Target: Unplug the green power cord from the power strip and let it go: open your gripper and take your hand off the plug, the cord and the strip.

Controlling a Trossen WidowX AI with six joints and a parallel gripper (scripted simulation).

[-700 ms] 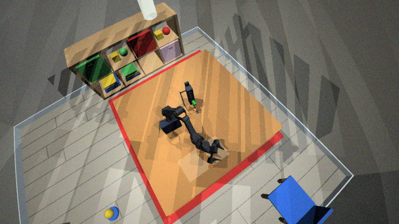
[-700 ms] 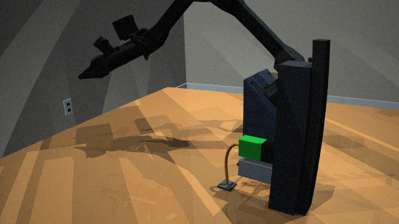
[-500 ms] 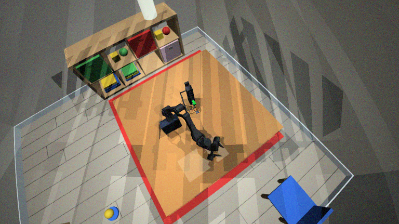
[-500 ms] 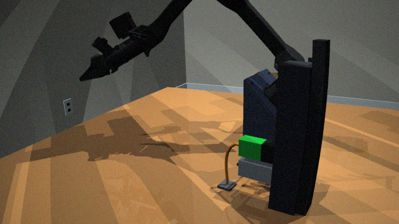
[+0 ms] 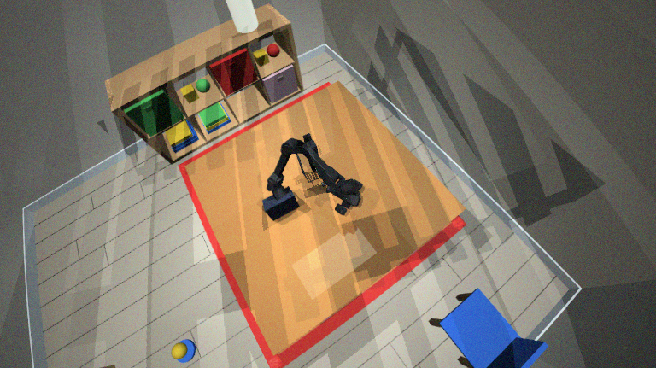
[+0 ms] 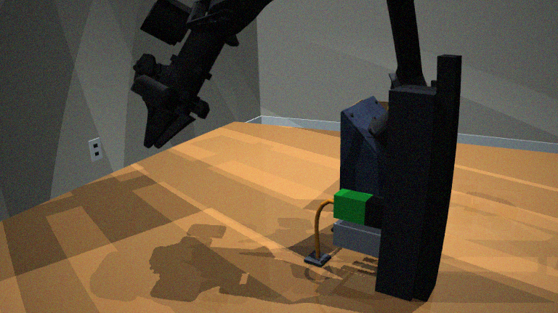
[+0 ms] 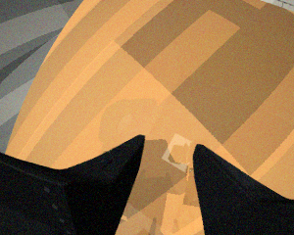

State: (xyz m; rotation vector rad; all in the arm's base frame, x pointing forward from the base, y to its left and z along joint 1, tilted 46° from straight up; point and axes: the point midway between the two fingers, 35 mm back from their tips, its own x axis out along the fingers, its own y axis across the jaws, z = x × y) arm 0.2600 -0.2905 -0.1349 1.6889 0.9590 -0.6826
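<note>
Now: gripper tip 10 mm past the green plug, 340 mm to the right of it and 50 mm above it. Also, from my gripper tip: grey anchor plate 30 mm behind, 260 mm to the left, 160 mm below.
</note>
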